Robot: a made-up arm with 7 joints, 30 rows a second.
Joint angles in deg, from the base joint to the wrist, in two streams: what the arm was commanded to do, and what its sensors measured. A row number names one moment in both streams.
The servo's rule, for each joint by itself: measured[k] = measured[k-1] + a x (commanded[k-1-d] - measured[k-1]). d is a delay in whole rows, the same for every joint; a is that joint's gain. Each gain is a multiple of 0.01, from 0.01 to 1. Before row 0 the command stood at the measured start. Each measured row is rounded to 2 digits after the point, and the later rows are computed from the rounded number. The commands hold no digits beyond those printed.
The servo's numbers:
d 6
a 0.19 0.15 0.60 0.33 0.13 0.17 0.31
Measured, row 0:
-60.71, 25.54, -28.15, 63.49, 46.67, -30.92, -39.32
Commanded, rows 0 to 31:
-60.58, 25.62, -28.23, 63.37, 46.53, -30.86, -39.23
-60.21, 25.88, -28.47, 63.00, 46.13, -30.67, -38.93
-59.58, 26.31, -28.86, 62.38, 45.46, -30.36, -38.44
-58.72, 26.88, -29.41, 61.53, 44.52, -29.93, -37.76
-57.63, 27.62, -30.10, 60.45, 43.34, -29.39, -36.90
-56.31, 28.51, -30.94, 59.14, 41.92, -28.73, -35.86
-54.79, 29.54, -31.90, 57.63, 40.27, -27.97, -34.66
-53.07, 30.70, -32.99, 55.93, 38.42, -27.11, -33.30
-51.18, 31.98, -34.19, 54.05, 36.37, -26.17, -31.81
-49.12, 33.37, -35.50, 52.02, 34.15, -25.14, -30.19
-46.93, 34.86, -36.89, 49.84, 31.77, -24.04, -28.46
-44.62, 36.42, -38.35, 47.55, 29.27, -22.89, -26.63
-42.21, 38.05, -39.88, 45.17, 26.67, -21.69, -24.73
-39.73, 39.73, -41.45, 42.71, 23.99, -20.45, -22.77
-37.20, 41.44, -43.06, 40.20, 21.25, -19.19, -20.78
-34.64, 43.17, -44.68, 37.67, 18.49, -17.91, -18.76
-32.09, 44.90, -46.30, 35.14, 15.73, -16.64, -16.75
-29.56, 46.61, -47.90, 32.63, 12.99, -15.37, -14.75
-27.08, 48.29, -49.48, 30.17, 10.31, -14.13, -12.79
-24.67, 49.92, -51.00, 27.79, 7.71, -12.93, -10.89
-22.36, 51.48, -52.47, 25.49, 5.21, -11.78, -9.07
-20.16, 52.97, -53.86, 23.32, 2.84, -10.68, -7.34
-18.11, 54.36, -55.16, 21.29, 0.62, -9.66, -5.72
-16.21, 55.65, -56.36, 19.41, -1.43, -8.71, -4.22
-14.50, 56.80, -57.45, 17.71, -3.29, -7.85, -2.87
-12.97, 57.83, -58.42, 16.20, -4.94, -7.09, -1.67
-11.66, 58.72, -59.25, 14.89, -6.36, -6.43, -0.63
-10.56, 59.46, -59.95, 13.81, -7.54, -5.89, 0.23
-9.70, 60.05, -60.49, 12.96, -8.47, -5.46, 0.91
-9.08, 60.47, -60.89, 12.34, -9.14, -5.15, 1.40
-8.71, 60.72, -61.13, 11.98, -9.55, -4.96, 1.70
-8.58, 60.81, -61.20, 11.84, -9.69, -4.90, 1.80
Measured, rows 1 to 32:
-60.71, 25.54, -28.15, 63.49, 46.67, -30.92, -39.32
-60.71, 25.54, -28.15, 63.49, 46.67, -30.92, -39.32
-60.71, 25.54, -28.15, 63.49, 46.67, -30.92, -39.32
-60.71, 25.54, -28.15, 63.49, 46.67, -30.92, -39.32
-60.71, 25.54, -28.15, 63.49, 46.67, -30.92, -39.32
-60.71, 25.54, -28.15, 63.49, 46.67, -30.92, -39.32
-60.69, 25.55, -28.20, 63.45, 46.65, -30.91, -39.29
-60.60, 25.60, -28.36, 63.30, 46.58, -30.87, -39.18
-60.41, 25.71, -28.66, 63.00, 46.43, -30.78, -38.95
-60.09, 25.89, -29.11, 62.51, 46.18, -30.64, -38.58
-59.62, 26.15, -29.70, 61.83, 45.81, -30.43, -38.06
-58.99, 26.50, -30.44, 60.94, 45.30, -30.14, -37.38
-58.19, 26.96, -31.32, 59.85, 44.65, -29.77, -36.54
-57.22, 27.52, -32.32, 58.56, 43.84, -29.32, -35.54
-56.07, 28.19, -33.44, 57.07, 42.87, -28.78, -34.38
-54.75, 28.97, -34.68, 55.40, 41.74, -28.16, -33.08
-53.26, 29.85, -36.01, 53.57, 40.44, -27.46, -31.65
-51.62, 30.84, -37.41, 51.58, 38.99, -26.68, -30.09
-49.83, 31.92, -38.89, 49.46, 37.39, -25.83, -28.43
-47.91, 33.09, -40.43, 47.23, 35.65, -24.92, -26.68
-45.88, 34.34, -42.01, 44.91, 33.78, -23.95, -24.85
-43.74, 35.66, -43.61, 42.52, 31.79, -22.92, -22.96
-41.53, 37.05, -45.22, 40.08, 29.70, -21.85, -21.03
-39.26, 38.48, -46.83, 37.62, 27.53, -20.75, -19.08
-36.95, 39.95, -48.42, 35.16, 25.29, -19.62, -17.13
-34.62, 41.45, -49.97, 32.73, 23.00, -18.48, -15.20
-32.29, 42.95, -51.47, 30.34, 20.69, -17.34, -13.30
-29.99, 44.45, -52.90, 28.02, 18.37, -16.21, -11.45
-27.73, 45.94, -54.26, 25.80, 16.06, -15.10, -9.67
-25.54, 47.40, -55.52, 23.69, 13.79, -14.01, -7.98
-23.44, 48.81, -56.68, 21.72, 11.57, -12.96, -6.40
-21.45, 50.16, -57.72, 19.90, 9.42, -11.96, -4.93

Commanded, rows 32 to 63:
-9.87, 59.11, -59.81, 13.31, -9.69, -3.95, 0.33
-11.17, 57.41, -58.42, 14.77, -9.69, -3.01, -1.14
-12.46, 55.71, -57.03, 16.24, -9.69, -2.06, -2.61
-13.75, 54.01, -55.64, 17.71, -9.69, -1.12, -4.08
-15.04, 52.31, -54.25, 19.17, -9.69, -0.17, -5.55
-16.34, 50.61, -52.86, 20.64, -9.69, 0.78, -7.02
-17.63, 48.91, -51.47, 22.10, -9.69, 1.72, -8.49
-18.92, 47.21, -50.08, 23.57, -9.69, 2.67, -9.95
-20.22, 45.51, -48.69, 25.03, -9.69, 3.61, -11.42
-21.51, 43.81, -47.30, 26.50, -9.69, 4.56, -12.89
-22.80, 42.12, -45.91, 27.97, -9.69, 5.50, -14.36
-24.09, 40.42, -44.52, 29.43, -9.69, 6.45, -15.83
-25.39, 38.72, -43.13, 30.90, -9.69, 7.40, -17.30
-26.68, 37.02, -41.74, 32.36, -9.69, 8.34, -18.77
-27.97, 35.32, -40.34, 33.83, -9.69, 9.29, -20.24
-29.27, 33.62, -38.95, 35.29, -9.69, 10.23, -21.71
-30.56, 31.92, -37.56, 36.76, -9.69, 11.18, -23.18
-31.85, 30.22, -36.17, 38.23, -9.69, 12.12, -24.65
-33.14, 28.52, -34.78, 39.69, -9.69, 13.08, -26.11
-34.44, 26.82, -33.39, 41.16, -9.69, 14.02, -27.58
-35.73, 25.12, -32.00, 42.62, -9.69, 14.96, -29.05
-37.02, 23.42, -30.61, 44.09, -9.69, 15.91, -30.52
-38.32, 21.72, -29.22, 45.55, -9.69, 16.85, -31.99
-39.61, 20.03, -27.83, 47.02, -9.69, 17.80, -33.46
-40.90, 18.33, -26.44, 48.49, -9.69, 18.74, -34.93
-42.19, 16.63, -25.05, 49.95, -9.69, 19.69, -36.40
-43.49, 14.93, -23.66, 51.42, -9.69, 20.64, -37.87
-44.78, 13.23, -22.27, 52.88, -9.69, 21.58, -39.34
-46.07, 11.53, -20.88, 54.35, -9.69, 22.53, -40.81
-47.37, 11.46, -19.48, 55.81, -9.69, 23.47, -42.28
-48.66, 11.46, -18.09, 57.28, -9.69, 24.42, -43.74
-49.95, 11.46, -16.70, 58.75, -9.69, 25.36, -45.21
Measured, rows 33 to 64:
-19.59, 51.44, -58.64, 18.25, 7.37, -11.02, -3.60
-17.87, 52.64, -59.43, 16.78, 5.43, -10.15, -2.41
-16.32, 53.75, -60.07, 15.52, 3.62, -9.35, -1.38
-14.94, 54.76, -60.56, 14.47, 1.96, -8.64, -0.52
-13.76, 55.65, -60.90, 13.65, 0.46, -8.01, 0.17
-12.78, 56.42, -61.08, 13.05, -0.86, -7.48, 0.68
-12.23, 56.82, -60.32, 13.14, -2.01, -6.88, 0.57
-12.03, 56.91, -59.18, 13.68, -3.01, -6.22, 0.04
-12.11, 56.73, -57.89, 14.52, -3.88, -5.51, -0.78
-12.42, 56.32, -56.54, 15.57, -4.64, -4.76, -1.80
-12.92, 55.72, -55.17, 16.76, -5.30, -3.98, -2.96
-13.57, 54.95, -53.78, 18.04, -5.87, -3.17, -4.22
-14.34, 54.04, -52.39, 19.38, -6.37, -2.34, -5.54
-15.21, 53.02, -51.00, 20.76, -6.80, -1.49, -6.91
-16.16, 51.89, -49.61, 22.17, -7.18, -0.62, -8.31
-17.18, 50.68, -48.22, 23.60, -7.51, 0.26, -9.73
-18.25, 49.40, -46.83, 25.04, -7.79, 1.15, -11.17
-19.36, 48.05, -45.44, 26.49, -8.04, 2.05, -12.61
-20.51, 46.65, -44.05, 27.95, -8.25, 2.96, -14.06
-21.68, 45.21, -42.66, 29.41, -8.44, 3.87, -15.52
-22.88, 43.73, -41.27, 30.87, -8.60, 4.79, -16.98
-24.09, 42.21, -39.88, 32.33, -8.74, 5.71, -18.45
-25.32, 40.67, -38.49, 33.79, -8.86, 6.64, -19.92
-26.56, 39.10, -37.10, 35.26, -8.97, 7.57, -21.39
-27.81, 37.51, -35.71, 36.72, -9.06, 8.51, -22.85
-29.07, 35.91, -34.32, 38.19, -9.14, 9.45, -24.32
-30.34, 34.29, -32.93, 39.65, -9.21, 10.39, -25.79
-31.61, 32.66, -31.54, 41.12, -9.27, 11.33, -27.26
-32.88, 31.02, -30.15, 42.58, -9.32, 12.27, -28.73
-34.16, 29.37, -28.76, 44.05, -9.37, 13.21, -30.20
-35.44, 27.71, -27.37, 45.52, -9.41, 14.15, -31.67
-36.72, 26.05, -25.98, 46.98, -9.45, 15.09, -33.14

